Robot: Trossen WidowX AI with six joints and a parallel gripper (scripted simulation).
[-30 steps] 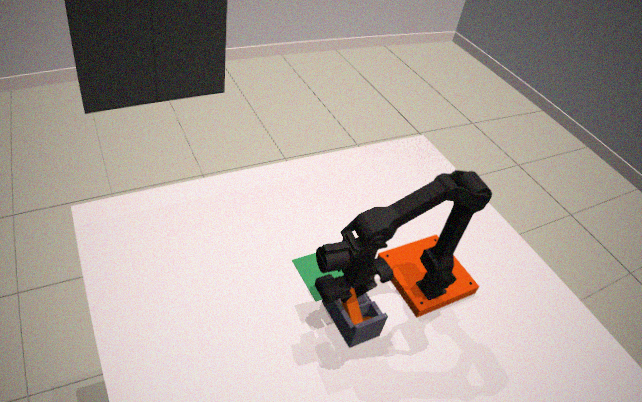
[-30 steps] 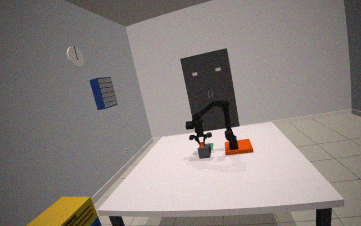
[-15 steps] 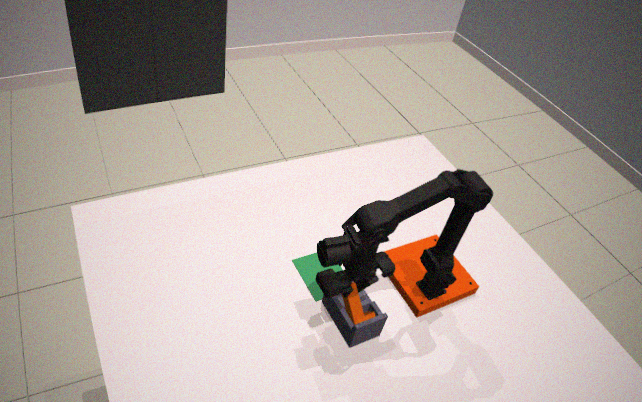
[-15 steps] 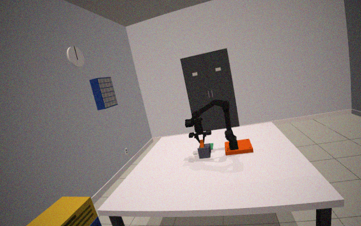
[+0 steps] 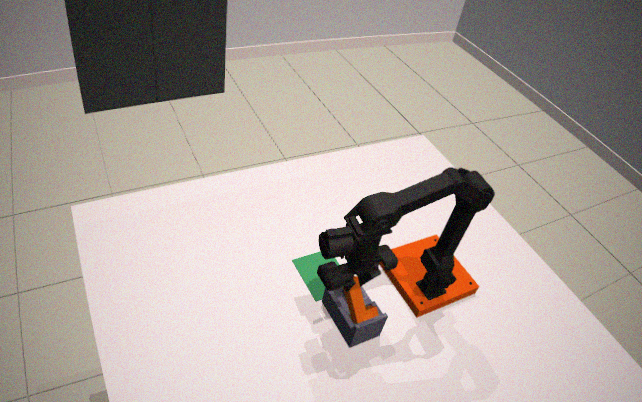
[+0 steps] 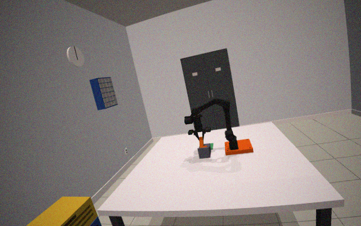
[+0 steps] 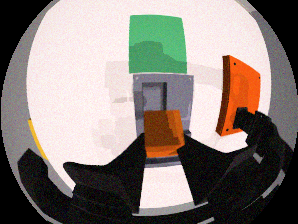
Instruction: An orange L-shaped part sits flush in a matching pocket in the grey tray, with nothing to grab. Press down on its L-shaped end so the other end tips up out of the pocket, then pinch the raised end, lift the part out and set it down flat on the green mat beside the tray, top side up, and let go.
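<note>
Now: gripper tip 14 cm to the left of the green mat, 14 cm above it and 2 cm past it. From my gripper tip the other things lie so: orange L-shaped part (3 cm to the left, 3 cm below, 2 cm behind).
</note>
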